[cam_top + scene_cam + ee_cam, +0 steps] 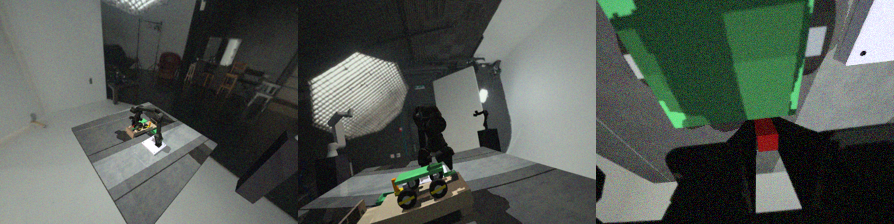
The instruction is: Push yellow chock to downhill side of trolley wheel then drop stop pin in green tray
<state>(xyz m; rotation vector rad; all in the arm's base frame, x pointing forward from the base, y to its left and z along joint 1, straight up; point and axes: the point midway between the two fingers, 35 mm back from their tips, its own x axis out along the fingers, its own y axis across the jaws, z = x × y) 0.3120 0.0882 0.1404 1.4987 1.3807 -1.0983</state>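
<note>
Right now my gripper tip is 210 mm to the left of the yellow chock, 50 mm past it and 50 mm above it. From my gripper tip the other things lie so: red-headed stop pin (right at my gripper tip); then tan ramp (120 mm to the right, 90 mm below, 10 mm ahead); then trolley (110 mm to the right, 20 mm below, 10 mm ahead).
</note>
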